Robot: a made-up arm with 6 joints. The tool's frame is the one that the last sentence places.
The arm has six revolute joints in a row. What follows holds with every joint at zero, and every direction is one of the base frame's. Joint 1 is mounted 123.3 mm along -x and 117.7 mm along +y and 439.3 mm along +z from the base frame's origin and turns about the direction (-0.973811, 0.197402, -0.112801). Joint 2 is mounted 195 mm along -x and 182.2 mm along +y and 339.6 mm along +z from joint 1 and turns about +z. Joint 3 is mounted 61 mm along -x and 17.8 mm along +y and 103.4 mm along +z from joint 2 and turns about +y. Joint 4 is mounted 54 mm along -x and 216.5 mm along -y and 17.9 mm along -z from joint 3 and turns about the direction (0.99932, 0.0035, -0.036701). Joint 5 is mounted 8.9 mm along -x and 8.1 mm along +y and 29.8 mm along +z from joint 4 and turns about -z. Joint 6 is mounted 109.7 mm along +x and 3.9 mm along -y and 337.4 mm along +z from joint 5 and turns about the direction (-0.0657, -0.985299, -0.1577). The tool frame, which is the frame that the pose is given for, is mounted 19.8 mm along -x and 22.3 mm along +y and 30.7 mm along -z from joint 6; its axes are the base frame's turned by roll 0.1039, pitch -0.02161 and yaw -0.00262 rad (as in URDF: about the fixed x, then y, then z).
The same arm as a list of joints. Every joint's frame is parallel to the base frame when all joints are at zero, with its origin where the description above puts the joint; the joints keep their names.
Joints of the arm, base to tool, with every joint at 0 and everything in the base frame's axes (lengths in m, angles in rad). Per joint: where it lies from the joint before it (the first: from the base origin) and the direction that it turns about. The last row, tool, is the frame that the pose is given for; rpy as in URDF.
joint 1: axis -0.973811 0.197402 -0.112801 origin -0.1233 0.1177 0.4393
joint 2: axis +z origin -0.195 0.1822 0.3396
joint 3: axis +y origin -0.061 0.0178 0.1034
joint 4: axis 0.99932 0.0035 -0.036701 origin -0.054 -0.2165 -0.0179
joint 5: axis -z origin -0.0089 0.0081 0.0298
joint 6: axis -0.0657 -0.985299 -0.1577 origin 0.1097 -0.0039 0.3374
tool: origin -0.0198 0.0223 -0.0307 rpy 0.1039 -0.0216 -0.0026

